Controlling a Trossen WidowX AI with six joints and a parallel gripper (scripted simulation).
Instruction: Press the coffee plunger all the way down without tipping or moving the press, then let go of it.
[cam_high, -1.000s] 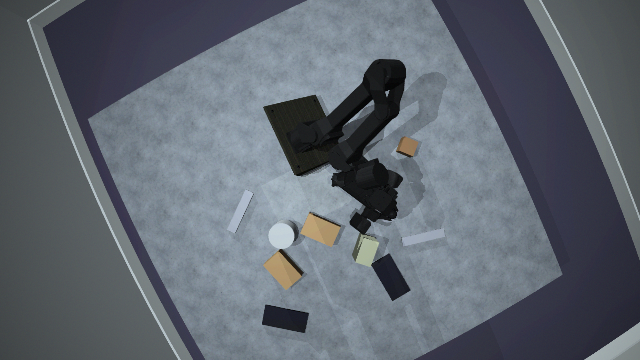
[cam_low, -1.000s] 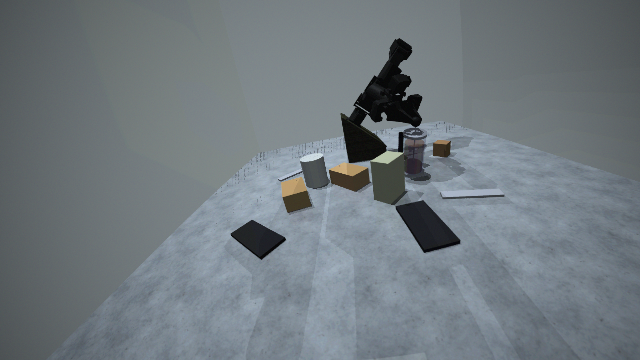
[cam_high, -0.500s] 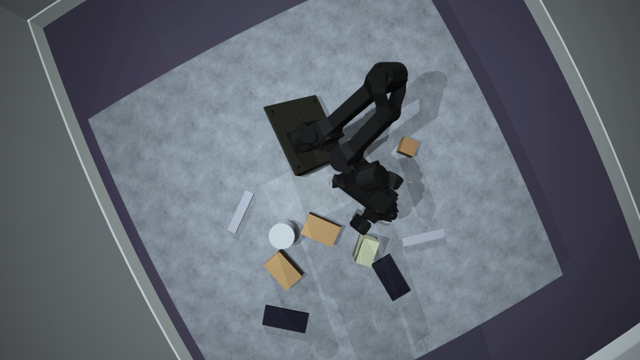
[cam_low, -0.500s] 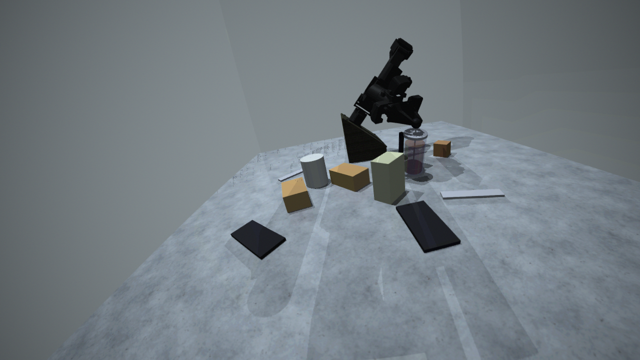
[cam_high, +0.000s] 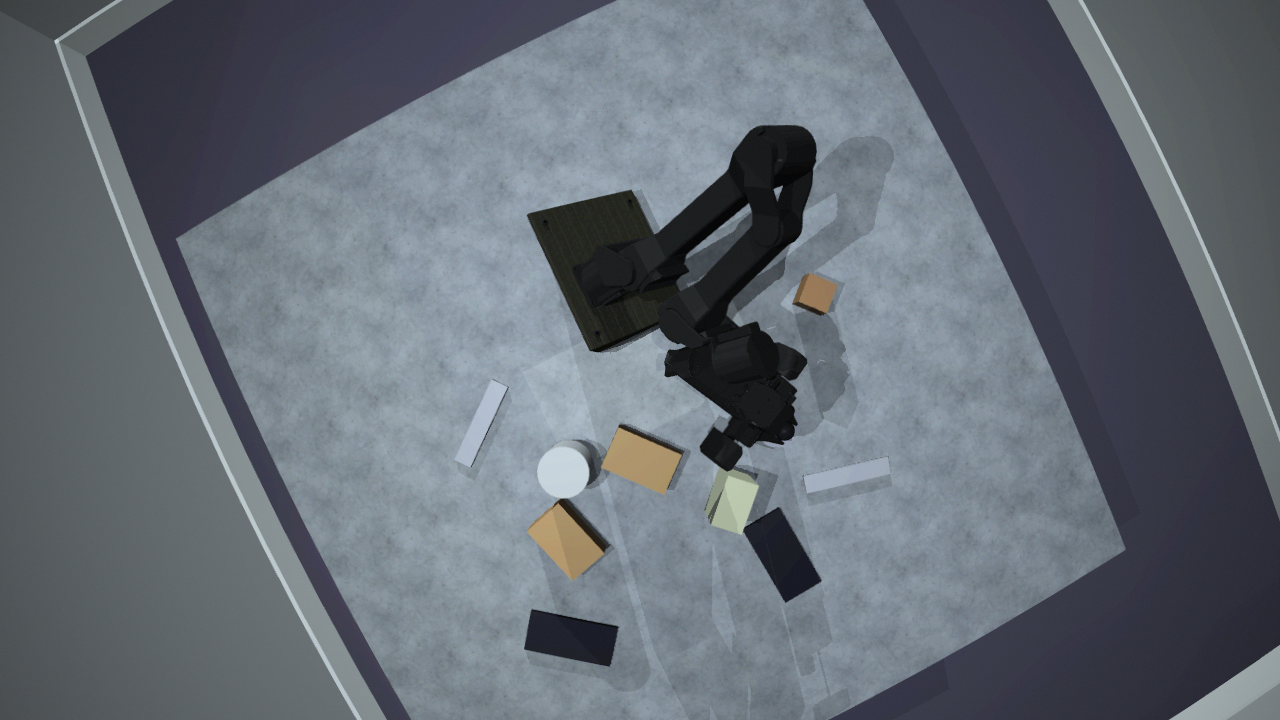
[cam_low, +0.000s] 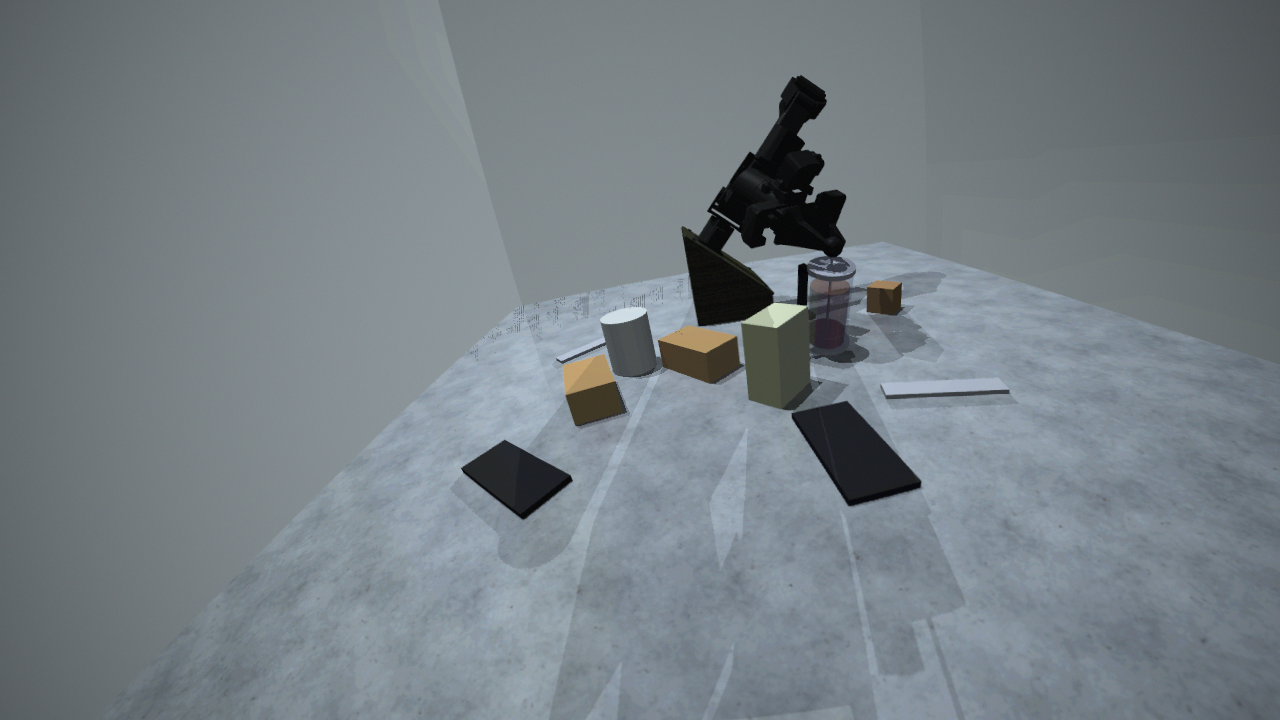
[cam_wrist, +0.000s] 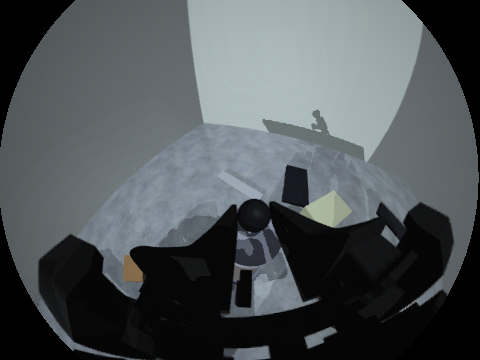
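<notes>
Now: the coffee press 4 cm behind my gripper tip, 1 cm to the right of it and 8 cm below it. Also, from my gripper tip: white cylinder 9 cm behind, 32 cm to the right, 12 cm below; tan cube 16 cm behind, 16 cm to the left, 14 cm below.
</notes>
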